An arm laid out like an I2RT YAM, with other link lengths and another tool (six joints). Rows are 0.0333 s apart.
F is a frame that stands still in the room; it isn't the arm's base.
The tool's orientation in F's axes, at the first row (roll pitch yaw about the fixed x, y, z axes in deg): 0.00, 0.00, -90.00
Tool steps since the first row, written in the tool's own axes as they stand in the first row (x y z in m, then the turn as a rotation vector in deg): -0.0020, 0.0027, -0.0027, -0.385, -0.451, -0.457; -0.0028, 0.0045, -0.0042, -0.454, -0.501, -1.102; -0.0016, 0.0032, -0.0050, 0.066, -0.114, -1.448; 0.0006, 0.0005, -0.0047, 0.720, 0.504, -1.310; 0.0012, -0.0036, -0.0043, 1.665, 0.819, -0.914; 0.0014, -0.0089, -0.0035, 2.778, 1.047, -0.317; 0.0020, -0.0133, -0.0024, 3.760, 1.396, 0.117; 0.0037, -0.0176, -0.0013, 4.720, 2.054, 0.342; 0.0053, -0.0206, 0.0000, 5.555, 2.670, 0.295; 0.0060, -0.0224, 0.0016, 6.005, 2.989, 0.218; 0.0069, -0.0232, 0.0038, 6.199, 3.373, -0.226; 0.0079, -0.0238, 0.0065, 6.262, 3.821, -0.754; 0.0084, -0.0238, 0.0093, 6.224, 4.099, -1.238
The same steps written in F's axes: 0.0027, 0.0020, -0.0027, -0.451, 0.385, -0.457; 0.0045, 0.0028, -0.0042, -0.501, 0.454, -1.102; 0.0032, 0.0016, -0.0050, -0.114, -0.066, -1.448; 0.0005, -0.0006, -0.0047, 0.504, -0.720, -1.310; -0.0036, -0.0012, -0.0043, 0.819, -1.665, -0.914; -0.0089, -0.0014, -0.0035, 1.047, -2.778, -0.317; -0.0133, -0.0020, -0.0024, 1.396, -3.760, 0.117; -0.0176, -0.0037, -0.0013, 2.054, -4.720, 0.342; -0.0206, -0.0053, 0.0000, 2.670, -5.555, 0.295; -0.0224, -0.0060, 0.0016, 2.989, -6.005, 0.218; -0.0232, -0.0069, 0.0038, 3.373, -6.199, -0.226; -0.0238, -0.0079, 0.0065, 3.821, -6.262, -0.754; -0.0238, -0.0084, 0.0093, 4.099, -6.224, -1.238
